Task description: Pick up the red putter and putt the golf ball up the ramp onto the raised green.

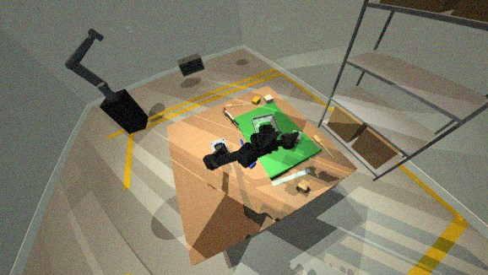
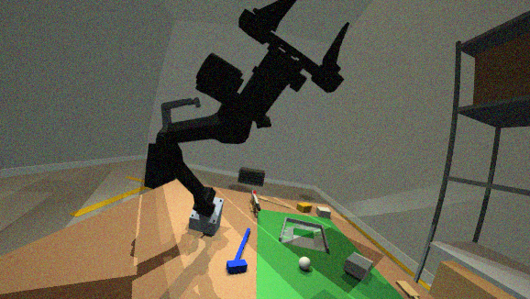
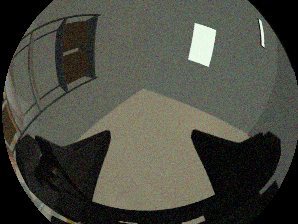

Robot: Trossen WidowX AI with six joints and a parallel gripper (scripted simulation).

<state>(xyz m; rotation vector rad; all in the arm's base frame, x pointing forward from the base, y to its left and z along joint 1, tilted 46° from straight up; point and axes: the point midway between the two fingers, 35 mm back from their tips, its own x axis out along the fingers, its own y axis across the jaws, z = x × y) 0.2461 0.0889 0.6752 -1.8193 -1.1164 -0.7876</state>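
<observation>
The blue putter is 62 cm below my gripper tip, 36 cm to the left of it and 11 cm behind it. From my gripper tip the other things lie so: white golf ball (61 cm below, 32 cm to the left, 12 cm ahead); then green mat (63 cm below, 48 cm to the left, 17 cm ahead); then yellow block (96 cm to the left, 61 cm below, 18 cm ahead).
</observation>
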